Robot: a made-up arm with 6 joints. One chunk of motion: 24 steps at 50 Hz.
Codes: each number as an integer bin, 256 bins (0 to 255) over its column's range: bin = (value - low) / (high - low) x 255, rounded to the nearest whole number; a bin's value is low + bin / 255 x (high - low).
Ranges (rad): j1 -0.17..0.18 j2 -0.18..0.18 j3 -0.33..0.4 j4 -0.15..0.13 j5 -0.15..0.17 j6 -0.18..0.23
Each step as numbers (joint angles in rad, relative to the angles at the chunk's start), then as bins.
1 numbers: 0.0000 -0.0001 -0.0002 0.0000 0.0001 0.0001
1 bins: 124 127 115 137 120 112
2 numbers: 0.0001 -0.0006 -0.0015 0.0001 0.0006 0.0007
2 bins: 124 127 115 137 120 112
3 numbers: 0.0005 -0.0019 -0.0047 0.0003 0.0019 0.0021
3 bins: 124 126 114 137 121 113
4 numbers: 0.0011 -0.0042 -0.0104 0.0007 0.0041 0.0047
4 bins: 125 125 112 137 123 115
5 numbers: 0.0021 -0.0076 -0.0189 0.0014 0.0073 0.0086
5 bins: 125 122 109 138 125 117
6 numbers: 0.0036 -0.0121 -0.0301 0.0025 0.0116 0.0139
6 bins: 126 119 105 139 129 121
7 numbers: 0.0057 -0.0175 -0.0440 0.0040 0.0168 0.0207
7 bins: 128 115 100 140 133 125
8 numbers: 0.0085 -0.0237 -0.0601 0.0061 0.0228 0.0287
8 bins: 130 111 94 142 138 130
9 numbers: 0.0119 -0.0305 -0.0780 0.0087 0.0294 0.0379
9 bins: 133 106 88 145 143 136
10 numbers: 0.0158 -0.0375 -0.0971 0.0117 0.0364 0.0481
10 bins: 135 101 81 147 149 142
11 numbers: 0.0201 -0.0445 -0.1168 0.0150 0.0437 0.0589
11 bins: 139 96 74 150 154 149
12 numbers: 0.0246 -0.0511 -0.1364 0.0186 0.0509 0.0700
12 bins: 142 91 68 154 160 155
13 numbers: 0.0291 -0.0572 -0.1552 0.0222 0.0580 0.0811
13 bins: 145 87 61 157 166 162
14 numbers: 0.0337 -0.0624 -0.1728 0.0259 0.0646 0.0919
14 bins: 148 83 55 160 171 169
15 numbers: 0.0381 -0.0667 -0.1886 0.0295 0.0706 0.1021
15 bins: 152 80 49 163 176 175
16 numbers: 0.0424 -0.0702 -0.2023 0.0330 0.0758 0.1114
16 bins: 155 78 45 167 180 181
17 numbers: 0.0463 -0.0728 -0.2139 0.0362 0.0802 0.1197
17 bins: 158 76 41 170 183 186
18 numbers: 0.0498 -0.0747 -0.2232 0.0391 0.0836 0.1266
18 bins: 160 75 37 172 186 191
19 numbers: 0.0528 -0.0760 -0.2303 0.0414 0.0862 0.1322
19 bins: 162 74 35 174 188 194
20 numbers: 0.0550 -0.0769 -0.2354 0.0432 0.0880 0.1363
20 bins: 164 73 33 176 190 197
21 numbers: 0.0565 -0.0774 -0.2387 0.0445 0.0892 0.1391
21 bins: 165 73 32 177 191 198
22 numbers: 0.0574 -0.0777 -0.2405 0.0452 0.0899 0.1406
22 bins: 166 72 31 178 191 199
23 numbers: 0.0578 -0.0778 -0.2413 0.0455 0.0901 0.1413
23 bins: 166 72 31 178 191 200
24 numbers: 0.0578 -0.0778 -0.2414 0.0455 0.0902 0.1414
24 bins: 166 72 31 178 191 200
